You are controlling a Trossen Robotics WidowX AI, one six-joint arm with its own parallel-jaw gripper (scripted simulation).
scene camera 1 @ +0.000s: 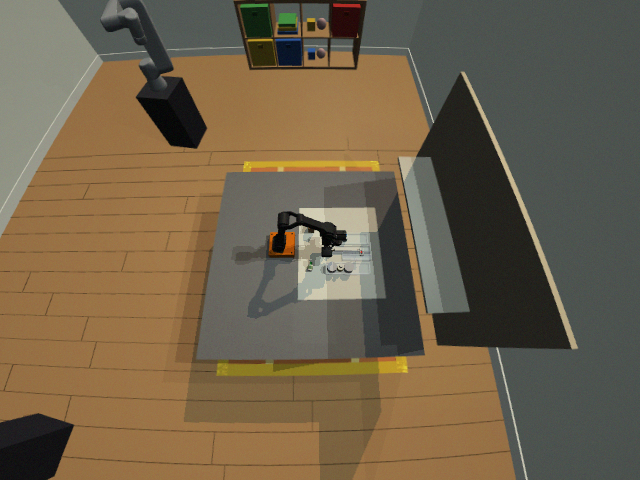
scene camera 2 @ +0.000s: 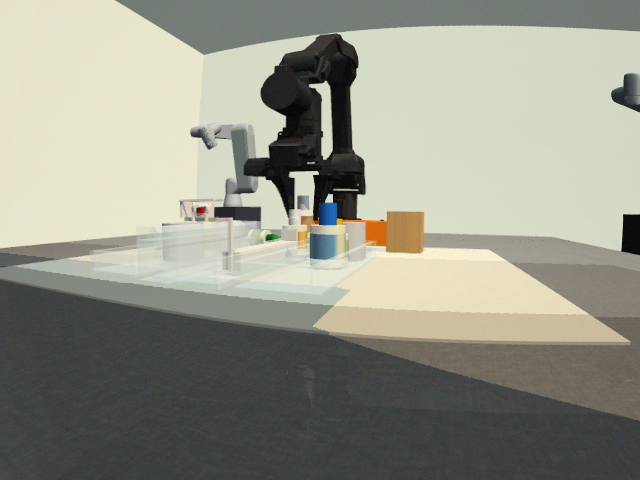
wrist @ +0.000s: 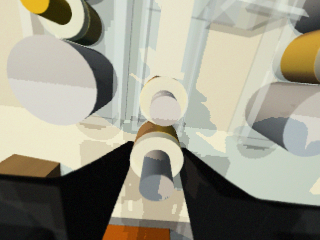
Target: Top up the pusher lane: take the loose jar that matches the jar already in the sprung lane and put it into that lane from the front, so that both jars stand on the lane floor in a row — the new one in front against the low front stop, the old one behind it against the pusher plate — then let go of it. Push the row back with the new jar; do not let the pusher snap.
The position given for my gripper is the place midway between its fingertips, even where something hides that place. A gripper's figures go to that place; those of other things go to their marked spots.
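My gripper (scene camera 2: 303, 220) is 60 cm from the lens. As for the brown box (scene camera 2: 405, 230), I find it 64 cm from the lens.
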